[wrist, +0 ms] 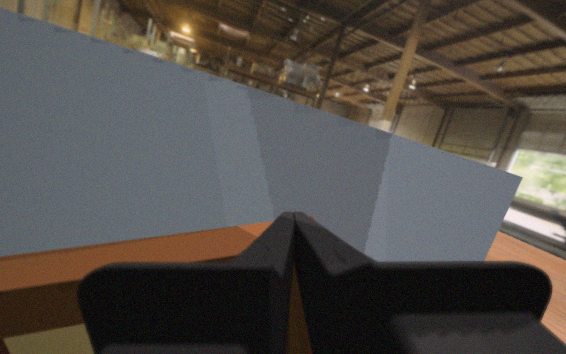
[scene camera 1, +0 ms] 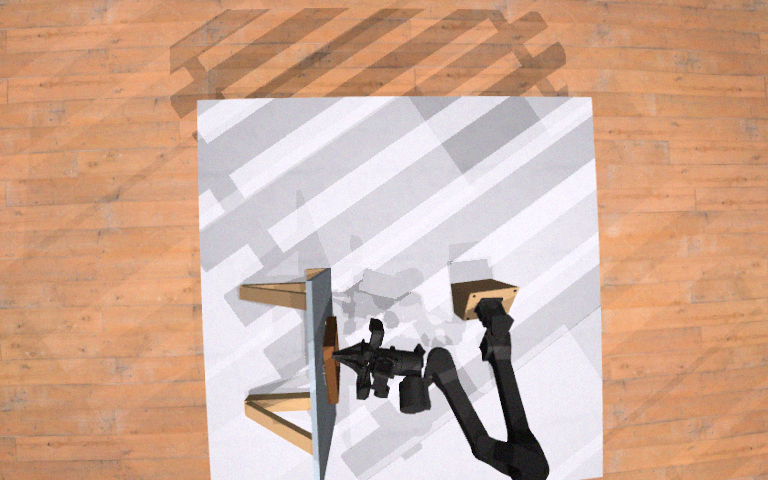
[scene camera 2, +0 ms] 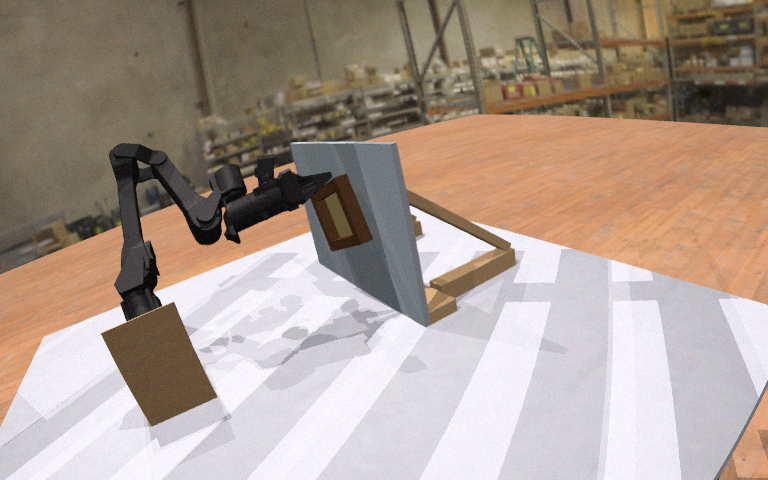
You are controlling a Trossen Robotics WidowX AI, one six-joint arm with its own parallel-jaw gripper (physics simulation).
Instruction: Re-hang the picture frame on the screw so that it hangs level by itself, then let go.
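Places are measured from the arm's base along level axes (x up, y left, z back), in centimetres.
Where they show: gripper, between the fingertips: (wrist: 292, 221) (scene camera 1: 332, 355) (scene camera 2: 331, 174); arm's base, origin of its link: (scene camera 1: 488, 304) (scene camera 2: 149, 329).
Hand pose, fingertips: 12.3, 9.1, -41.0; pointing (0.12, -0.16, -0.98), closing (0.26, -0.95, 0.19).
Things, the pixels of their centre, and the offset from my fingertips, as dx, dy, dz. "spot": a spot on its surface instead. Level surfaces: height alone.
- brown picture frame, middle of its body: (scene camera 2: 339, 215) (scene camera 1: 331, 358) -9.0, +4.2, -1.1
- upright blue-grey panel, a spot on its surface: (scene camera 1: 323, 341) spot: -2.3, -2.4, -2.3
- white table top, height of its surface: dx -26.7
The brown picture frame (scene camera 1: 331, 367) (scene camera 2: 355, 209) (wrist: 125, 255) is on the front of the upright blue-grey panel (scene camera 1: 318, 339) (scene camera 2: 385, 198) (wrist: 150, 150). It is tilted: in the wrist view its top edge is not parallel to the panel's top edge. My gripper (scene camera 1: 335, 354) (scene camera 2: 330, 174) (wrist: 292, 221) is shut with nothing between the fingers. Its tips meet at the frame's upper edge, close in front of the panel; whether they touch the frame I cannot tell. The fingers hide part of the frame in the wrist view. The screw does not show.
Wooden braces (scene camera 1: 271, 294) (scene camera 2: 475, 271) stand behind the panel. The arm's base is at a brown block (scene camera 1: 464, 294) (scene camera 2: 158, 362) on the white table top (scene camera 1: 362, 147) (scene camera 2: 481, 441). Striped shadows lie across the table top.
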